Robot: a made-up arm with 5 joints.
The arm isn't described. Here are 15 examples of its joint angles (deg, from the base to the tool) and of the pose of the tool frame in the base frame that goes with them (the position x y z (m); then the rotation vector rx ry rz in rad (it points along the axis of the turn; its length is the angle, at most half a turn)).
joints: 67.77 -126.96 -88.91 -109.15 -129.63
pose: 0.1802 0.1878 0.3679 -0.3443 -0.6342 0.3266
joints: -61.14 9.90 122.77 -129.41 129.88
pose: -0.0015 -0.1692 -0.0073 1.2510 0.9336 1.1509
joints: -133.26 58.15 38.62 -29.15 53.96
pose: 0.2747 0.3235 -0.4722 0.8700 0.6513 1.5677
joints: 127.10 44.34 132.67 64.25 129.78
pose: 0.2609 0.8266 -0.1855 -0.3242 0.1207 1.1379
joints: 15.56 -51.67 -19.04 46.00 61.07
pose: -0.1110 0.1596 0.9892 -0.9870 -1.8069 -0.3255
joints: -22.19 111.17 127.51 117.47 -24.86
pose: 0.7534 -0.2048 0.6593 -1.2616 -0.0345 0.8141
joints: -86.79 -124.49 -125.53 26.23 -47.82
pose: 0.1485 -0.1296 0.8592 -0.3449 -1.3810 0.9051
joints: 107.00 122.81 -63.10 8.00 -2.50
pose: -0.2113 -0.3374 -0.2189 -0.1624 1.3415 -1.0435
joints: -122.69 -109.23 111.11 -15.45 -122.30
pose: 0.4459 0.0503 -0.4583 0.1412 0.8753 0.8171
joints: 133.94 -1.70 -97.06 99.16 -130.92
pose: -0.1430 0.2330 -0.9375 1.3729 1.7643 0.1078
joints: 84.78 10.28 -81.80 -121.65 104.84
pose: -0.0142 0.0800 -0.1490 0.6150 -1.4479 -1.1379
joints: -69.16 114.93 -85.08 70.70 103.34
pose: 0.5338 -0.0369 0.2940 0.9368 0.1080 0.5783
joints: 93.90 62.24 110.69 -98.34 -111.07
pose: -0.1045 0.2404 -0.1736 0.8078 -2.6834 -1.1469
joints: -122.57 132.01 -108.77 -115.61 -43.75
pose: -0.2364 -0.0621 -0.0329 0.8828 0.3928 -2.6631
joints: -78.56 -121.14 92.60 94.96 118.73
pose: -0.3630 -0.0991 -0.0052 -0.6549 -2.2904 1.5662
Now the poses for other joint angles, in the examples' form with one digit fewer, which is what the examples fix.
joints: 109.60 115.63 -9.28 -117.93 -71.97
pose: 0.164 0.630 0.136 -0.358 -0.172 2.227
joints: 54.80 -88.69 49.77 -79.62 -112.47
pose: 0.344 0.179 0.123 1.869 -0.118 0.155
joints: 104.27 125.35 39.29 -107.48 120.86
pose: -0.277 0.319 0.094 1.194 2.590 -0.607
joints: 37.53 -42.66 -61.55 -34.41 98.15
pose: 0.212 0.799 0.178 -2.821 -0.788 0.970
